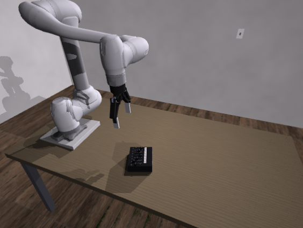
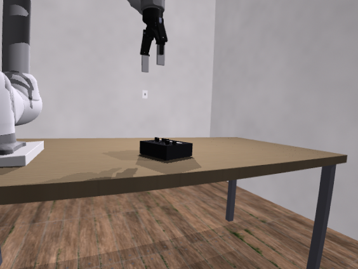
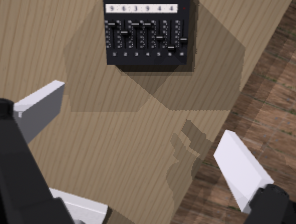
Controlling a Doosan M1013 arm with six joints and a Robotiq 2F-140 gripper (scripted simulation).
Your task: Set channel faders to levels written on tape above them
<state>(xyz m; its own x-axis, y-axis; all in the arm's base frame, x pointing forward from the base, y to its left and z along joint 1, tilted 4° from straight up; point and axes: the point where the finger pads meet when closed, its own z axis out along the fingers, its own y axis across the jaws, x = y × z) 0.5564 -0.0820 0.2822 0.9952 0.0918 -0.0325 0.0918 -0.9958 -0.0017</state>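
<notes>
Right now my hand is 280 mm above the channel 3 fader cap, 70 mm short of it and 50 mm to the right of it. Round my hand: channel 5 fader cap (280 mm below, 70 mm ahead); then channel 6 fader cap (280 mm below, 60 mm ahead, 30 mm to the right); then channel 4 fader cap (280 mm below, 80 mm ahead, 30 mm to the left).
</notes>
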